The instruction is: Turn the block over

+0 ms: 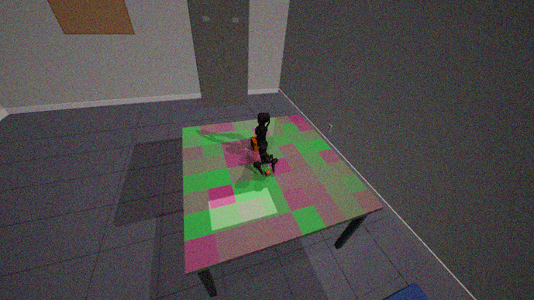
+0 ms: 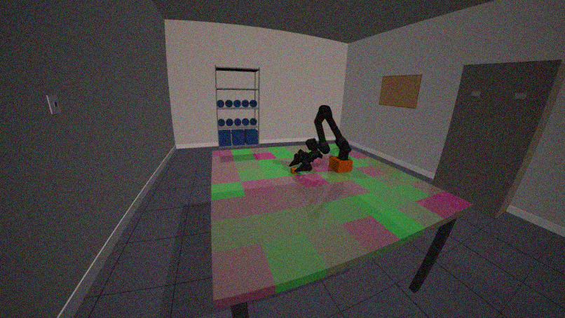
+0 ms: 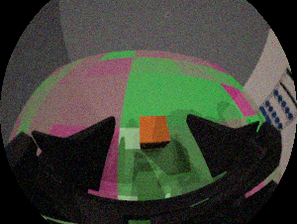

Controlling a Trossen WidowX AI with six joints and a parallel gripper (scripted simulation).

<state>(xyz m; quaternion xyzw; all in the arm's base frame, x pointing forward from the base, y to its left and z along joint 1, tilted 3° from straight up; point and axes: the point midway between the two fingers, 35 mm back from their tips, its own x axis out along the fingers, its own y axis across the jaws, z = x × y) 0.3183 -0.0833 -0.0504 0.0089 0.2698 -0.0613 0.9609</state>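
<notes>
Right now my gripper tip is 20 mm past the orange block and 10 mm above it.
</notes>
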